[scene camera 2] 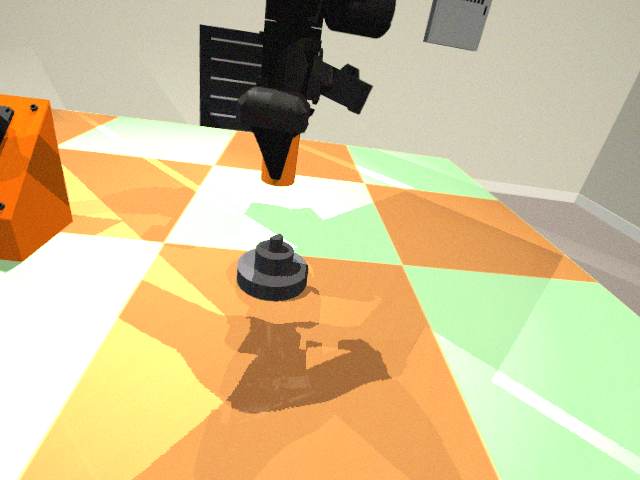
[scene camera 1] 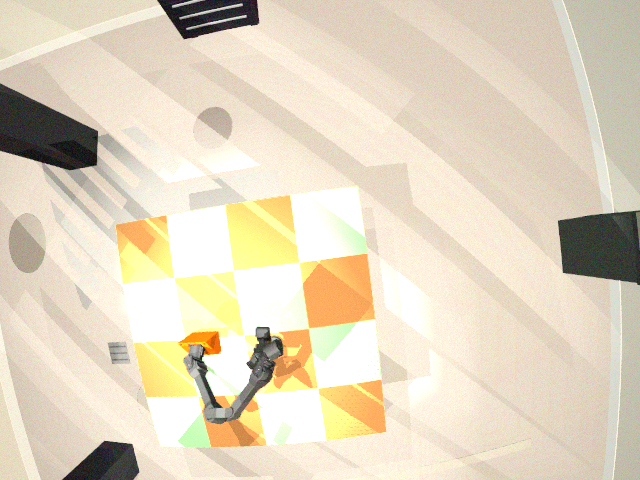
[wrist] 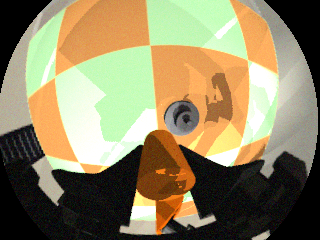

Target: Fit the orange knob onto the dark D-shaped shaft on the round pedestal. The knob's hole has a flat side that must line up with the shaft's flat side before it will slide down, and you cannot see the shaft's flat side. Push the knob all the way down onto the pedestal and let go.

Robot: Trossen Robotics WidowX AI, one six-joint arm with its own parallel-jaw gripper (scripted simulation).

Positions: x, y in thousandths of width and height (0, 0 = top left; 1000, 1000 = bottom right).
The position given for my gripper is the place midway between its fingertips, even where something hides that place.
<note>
My gripper (scene camera 2: 435, 359) carries a knob (scene camera 2: 449, 372). I also see a pedestal (scene camera 2: 426, 566).
The knob also shows in the wrist view (wrist: 514, 727). My gripper is seen too in the wrist view (wrist: 502, 619). The pedestal is seen too in the wrist view (wrist: 567, 490).
</note>
